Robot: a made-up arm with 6 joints.
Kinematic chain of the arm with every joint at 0, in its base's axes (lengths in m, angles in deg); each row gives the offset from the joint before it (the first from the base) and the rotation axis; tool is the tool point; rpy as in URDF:
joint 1: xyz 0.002 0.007 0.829 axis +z
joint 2: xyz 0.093 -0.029 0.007 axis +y
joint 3: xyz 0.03 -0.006 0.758 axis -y
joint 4: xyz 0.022 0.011 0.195 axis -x
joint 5: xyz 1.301 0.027 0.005 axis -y
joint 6: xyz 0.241 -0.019 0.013 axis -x
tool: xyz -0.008 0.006 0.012 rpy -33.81 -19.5 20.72
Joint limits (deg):
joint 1: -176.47..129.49
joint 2: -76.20..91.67
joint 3: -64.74..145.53
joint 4: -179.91..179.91
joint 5: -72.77..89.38
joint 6: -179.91..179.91
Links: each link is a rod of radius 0.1 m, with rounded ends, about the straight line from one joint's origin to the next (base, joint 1, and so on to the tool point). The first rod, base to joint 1, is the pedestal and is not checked.
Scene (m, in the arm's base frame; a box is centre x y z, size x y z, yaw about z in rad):
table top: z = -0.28
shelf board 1: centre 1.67 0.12 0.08 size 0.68 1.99 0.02 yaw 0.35
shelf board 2: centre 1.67 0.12 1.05 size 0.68 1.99 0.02 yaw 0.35
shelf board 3: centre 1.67 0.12 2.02 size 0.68 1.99 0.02 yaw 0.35
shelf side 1: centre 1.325 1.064 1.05 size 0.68 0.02 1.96 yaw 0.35
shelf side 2: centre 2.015 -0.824 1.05 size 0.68 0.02 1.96 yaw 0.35
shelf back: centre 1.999 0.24 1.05 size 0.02 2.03 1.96 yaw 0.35
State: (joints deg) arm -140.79 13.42 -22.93 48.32 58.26 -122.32
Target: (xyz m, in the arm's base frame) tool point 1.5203 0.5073 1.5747
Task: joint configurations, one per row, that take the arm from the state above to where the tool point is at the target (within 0.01 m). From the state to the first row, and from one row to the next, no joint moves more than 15 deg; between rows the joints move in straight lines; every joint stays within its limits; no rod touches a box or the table.
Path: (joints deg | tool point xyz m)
1: -126.86 12.37 -21.89 49.25 58.95 -122.28 | -0.8873 -1.3993 1.0413
2: -112.94 11.32 -20.85 50.17 59.64 -122.24 | -0.5206 -1.5750 1.0951
3: -99.01 10.27 -19.81 51.10 60.33 -122.20 | -0.1212 -1.6547 1.1489
4: -85.09 9.22 -18.77 52.02 61.02 -122.16 | 0.2852 -1.6332 1.2028
5: -71.16 8.17 -17.72 52.95 61.71 -122.12 | 0.6734 -1.5120 1.2568
6: -57.24 7.12 -16.68 53.87 62.40 -122.08 | 1.0185 -1.2992 1.3106
7: -43.31 6.08 -15.64 54.80 63.09 -122.04 | 1.2996 -1.0085 1.3638
8: -29.39 5.03 -14.60 55.72 63.78 -122.00 | 1.4987 -0.6591 1.4171
9: -15.46 3.98 -13.56 56.65 64.48 -121.97 | 1.6046 -0.2732 1.4700
10: -1.53 2.93 -12.52 57.57 65.17 -121.93 | 1.6114 0.1241 1.5226
11: 12.39 1.88 -11.48 58.50 65.86 -121.89 | 1.5203 0.5073 1.5746

